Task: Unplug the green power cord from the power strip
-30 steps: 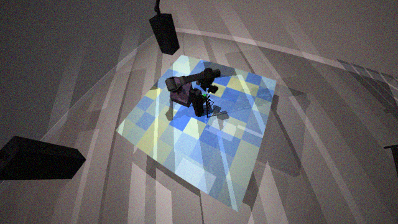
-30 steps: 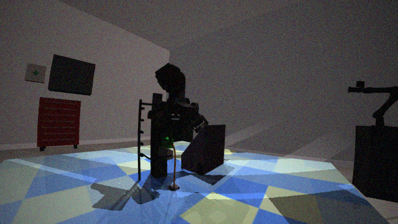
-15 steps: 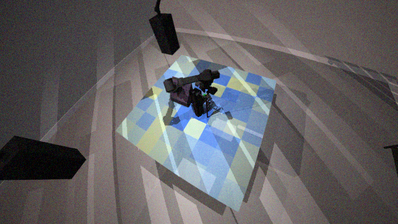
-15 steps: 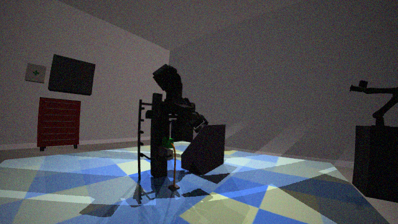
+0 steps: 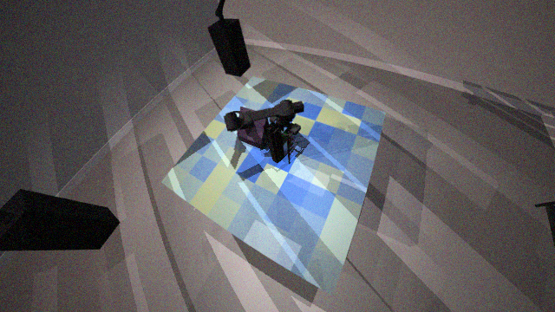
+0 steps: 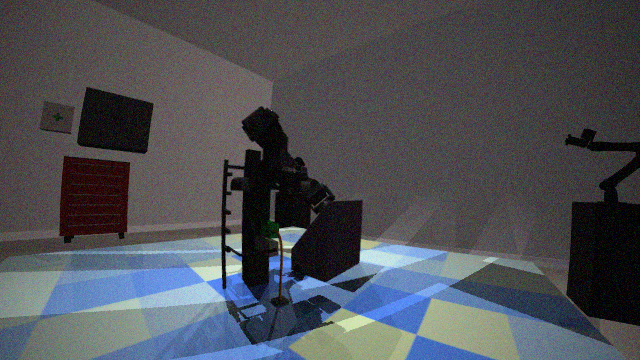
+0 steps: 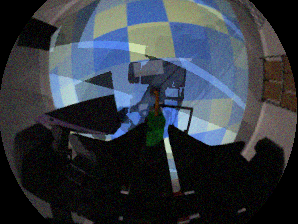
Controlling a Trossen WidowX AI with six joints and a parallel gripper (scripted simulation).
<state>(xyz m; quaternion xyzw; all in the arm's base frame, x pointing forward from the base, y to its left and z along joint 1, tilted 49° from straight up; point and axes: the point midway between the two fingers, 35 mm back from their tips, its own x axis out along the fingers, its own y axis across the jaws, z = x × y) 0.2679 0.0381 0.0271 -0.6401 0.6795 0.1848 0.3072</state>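
Now: the green plug 30 mm to the right of my gripper tip and 10 mm below it. The rest, counted from my gripper tip: flat base: 10 mm ahead, 40 mm to the left, 180 mm below.
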